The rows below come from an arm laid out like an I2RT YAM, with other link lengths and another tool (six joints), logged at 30 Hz.
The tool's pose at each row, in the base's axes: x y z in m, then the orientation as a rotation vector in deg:
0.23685, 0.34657, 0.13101, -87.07, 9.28, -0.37
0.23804, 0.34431, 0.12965, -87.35, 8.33, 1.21
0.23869, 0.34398, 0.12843, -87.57, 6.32, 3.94
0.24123, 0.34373, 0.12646, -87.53, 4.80, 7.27
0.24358, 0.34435, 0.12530, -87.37, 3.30, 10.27
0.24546, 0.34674, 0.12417, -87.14, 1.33, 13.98
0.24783, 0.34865, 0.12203, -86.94, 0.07, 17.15
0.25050, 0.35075, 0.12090, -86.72, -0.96, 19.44
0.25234, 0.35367, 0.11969, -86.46, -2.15, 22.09
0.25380, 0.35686, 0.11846, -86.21, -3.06, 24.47
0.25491, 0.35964, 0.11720, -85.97, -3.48, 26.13
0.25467, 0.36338, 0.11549, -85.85, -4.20, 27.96
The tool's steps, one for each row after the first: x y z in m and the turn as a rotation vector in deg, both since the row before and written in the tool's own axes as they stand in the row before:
0.00155, 0.00112, -0.00217, -0.35, -1.60, 0.42
0.00080, 0.00113, -0.00032, -0.37, -3.01, 0.51
0.00275, 0.00166, -0.00025, -0.19, -3.07, 1.22
0.00250, 0.00086, 0.00051, -0.10, -2.86, 1.02
0.00221, 0.00091, 0.00219, -0.16, -3.61, 1.20
0.00294, 0.00176, 0.00145, -0.15, -2.80, 1.29
0.00319, 0.00064, 0.00150, -0.08, -2.11, 0.86
0.00266, 0.00086, 0.00236, -0.11, -2.44, 1.00
0.00250, 0.00091, 0.00260, -0.09, -2.09, 1.00
0.00216, 0.00098, 0.00222, 0.03, -1.33, 0.82
0.00141, 0.00173, 0.00346, -0.17, -1.60, 0.77

